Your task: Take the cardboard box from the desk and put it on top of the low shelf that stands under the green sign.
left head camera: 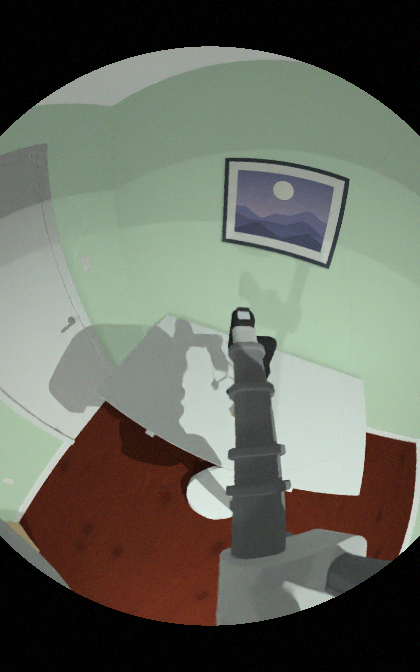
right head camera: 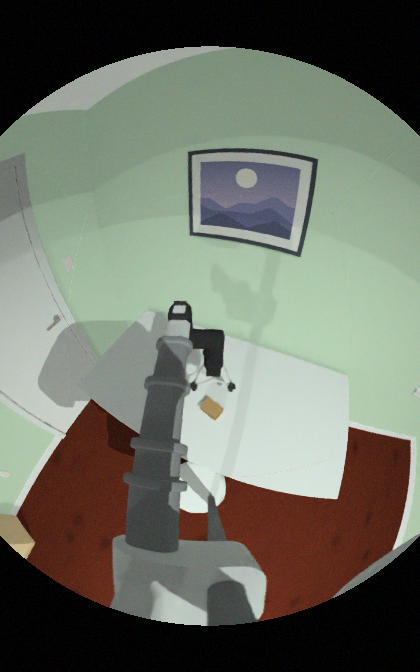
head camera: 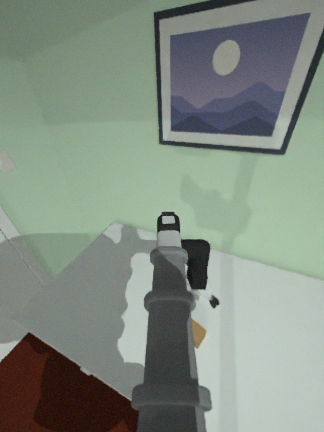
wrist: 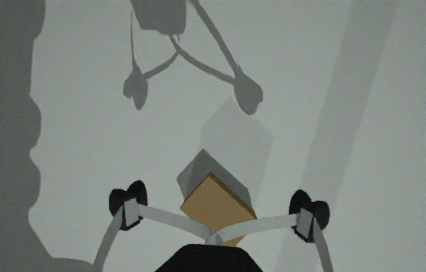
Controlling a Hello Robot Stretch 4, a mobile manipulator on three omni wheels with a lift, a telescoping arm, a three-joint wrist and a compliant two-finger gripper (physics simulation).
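The cardboard box is small and tan and lies flat on the white desk. In the left head view the arm hides nearly all of it. My gripper is open and empty, with its fingers spread wider than the box. It hangs above the desk, and in the wrist view the box shows between and beyond the two fingertips, turned at an angle to them. The low shelf under the green sign cannot be made out, and no green sign shows.
A round white seat stands at the desk's near edge. The green wall with a framed picture rises behind the desk. A door is at left. Part of a pale wooden piece shows at lower left.
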